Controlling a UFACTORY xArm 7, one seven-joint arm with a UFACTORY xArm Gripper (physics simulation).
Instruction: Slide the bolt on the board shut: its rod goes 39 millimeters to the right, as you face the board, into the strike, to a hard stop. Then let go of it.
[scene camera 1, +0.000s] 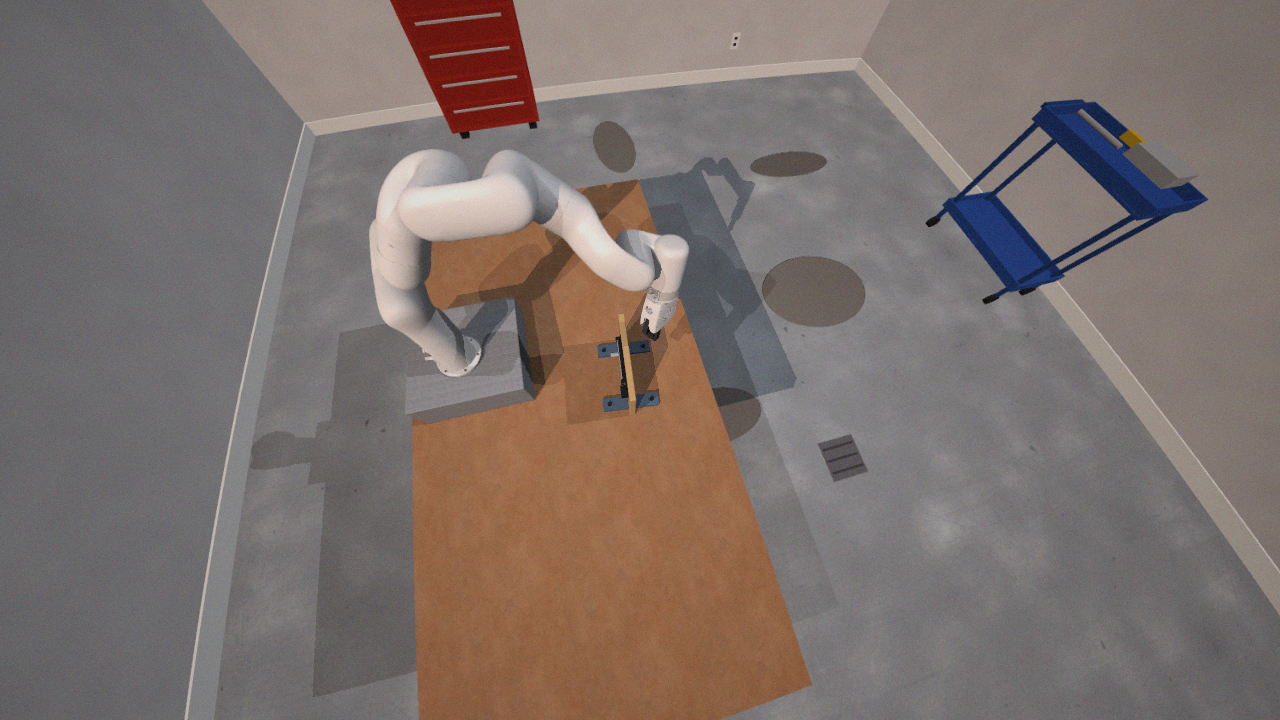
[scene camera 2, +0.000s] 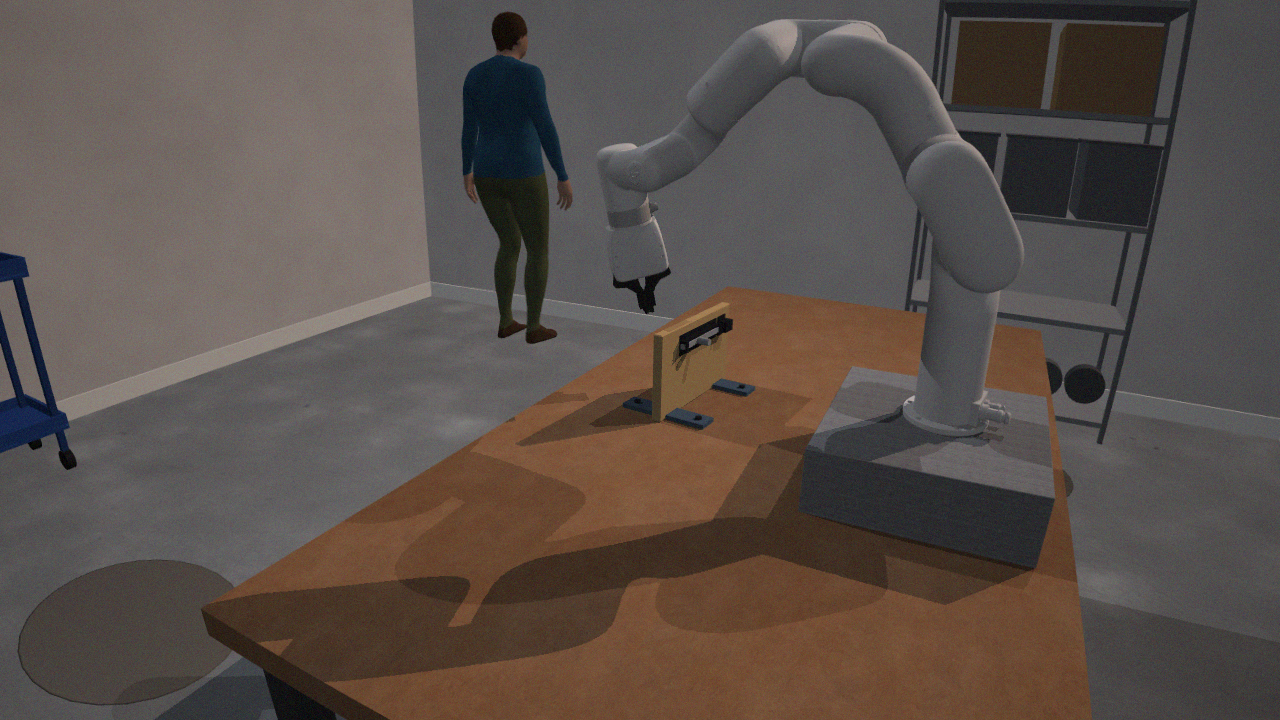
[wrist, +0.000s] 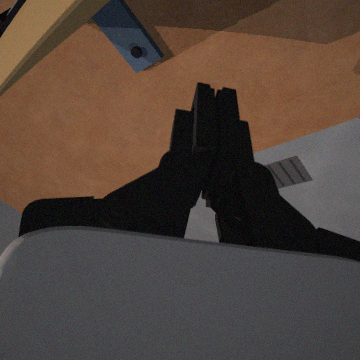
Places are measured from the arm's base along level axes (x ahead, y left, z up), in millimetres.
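Pixels of known places: gripper, fingertip midpoint: (scene camera 1: 652, 337) (scene camera 2: 648, 310) (wrist: 207, 112); arm's base, origin of the base link: (scene camera 1: 460, 356) (scene camera 2: 944, 416).
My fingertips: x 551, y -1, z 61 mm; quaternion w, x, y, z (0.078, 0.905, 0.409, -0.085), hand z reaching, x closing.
For each thing: its top centre in the pictures, then the offset to it from my fingertips. "pt": a spot on its surface instead. Level surfaces: height alone.
- board, middle of its top: (wrist: 47, 3) (scene camera 2: 694, 317) (scene camera 1: 626, 354) dx -74, dy -44, dz -9 mm
- bolt, middle of its top: (scene camera 2: 711, 325) (scene camera 1: 618, 364) dx -99, dy -65, dz -25 mm
- small knob, middle of its top: (scene camera 2: 704, 338) dx -107, dy -27, dz -38 mm
- strike, surface spot: (scene camera 2: 726, 324) pt dx -96, dy -126, dz -38 mm
- brown table, its level: dz -172 mm
The board (scene camera 1: 629, 376) (scene camera 2: 693, 383) (wrist: 45, 32) stands upright on blue-grey feet. The bolt (scene camera 1: 622, 368) (scene camera 2: 702, 336) is on its face towards the robot base, a black housing with a light grey rod and a small knob (scene camera 2: 705, 341). A black block, seemingly the strike (scene camera 2: 726, 324), is at the far end of that face in scene camera 2. How far the rod reaches towards it is too small to tell. My gripper (scene camera 1: 652, 334) (scene camera 2: 648, 308) (wrist: 207, 112) is shut and empty. It is on the board's other side, higher than its top edge and apart from it.
The board's feet (scene camera 1: 611, 350) (scene camera 2: 689, 418) (wrist: 131, 45) rest on the brown table (scene camera 1: 581, 555) (scene camera 2: 716, 501). The arm's grey base block (scene camera 1: 474, 394) (scene camera 2: 921, 501) stands on the robot side. A person (scene camera 2: 505, 116), a shelf rack (scene camera 2: 1056, 114) and a blue cart (scene camera 1: 1002, 241) stand beyond the table.
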